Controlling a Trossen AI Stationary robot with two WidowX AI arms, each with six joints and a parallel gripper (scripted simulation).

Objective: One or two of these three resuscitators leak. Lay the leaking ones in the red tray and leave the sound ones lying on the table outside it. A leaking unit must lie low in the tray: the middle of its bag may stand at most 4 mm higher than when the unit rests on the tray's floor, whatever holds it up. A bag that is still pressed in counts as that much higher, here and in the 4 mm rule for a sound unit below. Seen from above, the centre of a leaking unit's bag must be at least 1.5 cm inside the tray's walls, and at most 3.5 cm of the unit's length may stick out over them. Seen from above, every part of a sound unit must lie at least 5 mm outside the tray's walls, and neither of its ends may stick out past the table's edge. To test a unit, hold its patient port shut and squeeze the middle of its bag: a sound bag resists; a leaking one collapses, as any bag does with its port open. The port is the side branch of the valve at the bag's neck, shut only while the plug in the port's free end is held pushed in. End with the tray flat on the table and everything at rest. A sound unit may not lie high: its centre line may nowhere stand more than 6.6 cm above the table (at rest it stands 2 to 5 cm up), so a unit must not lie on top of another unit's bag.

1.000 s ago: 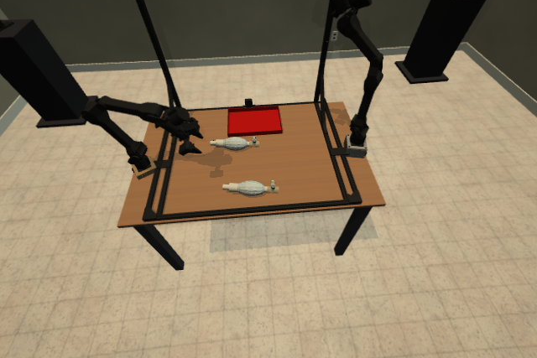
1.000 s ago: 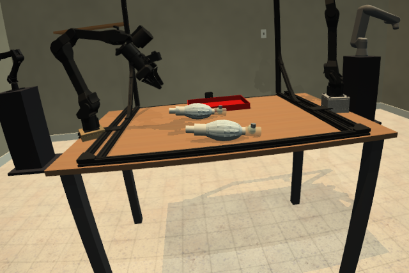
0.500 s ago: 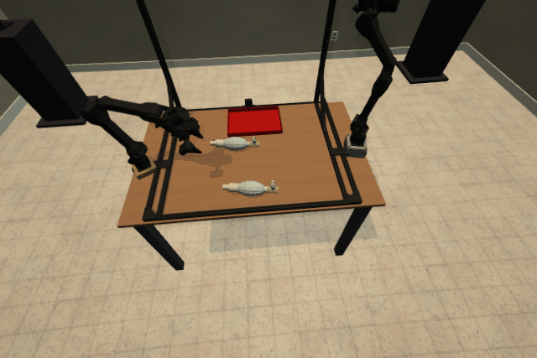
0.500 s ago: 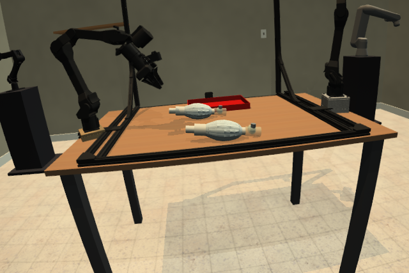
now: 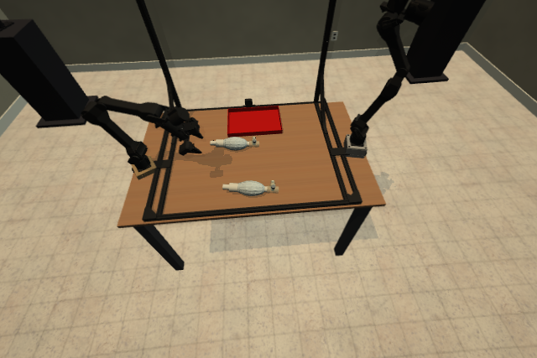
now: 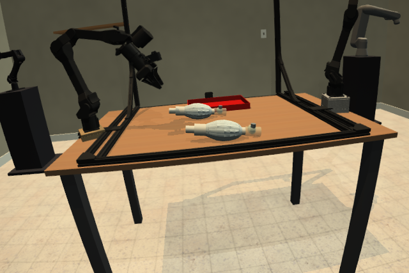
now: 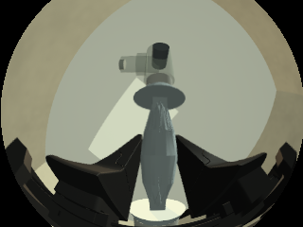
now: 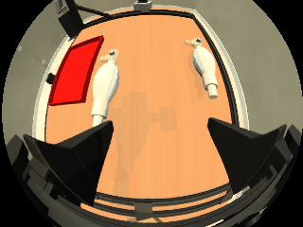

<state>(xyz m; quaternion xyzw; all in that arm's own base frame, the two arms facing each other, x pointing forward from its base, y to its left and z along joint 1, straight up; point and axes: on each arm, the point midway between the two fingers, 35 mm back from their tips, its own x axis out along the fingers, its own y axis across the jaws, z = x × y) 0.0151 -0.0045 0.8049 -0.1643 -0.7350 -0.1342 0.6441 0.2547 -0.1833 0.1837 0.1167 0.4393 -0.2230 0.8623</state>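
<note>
Now: the red tray 280 mm behind my left hand, 510 mm to the right of it and 870 mm below it.
</note>
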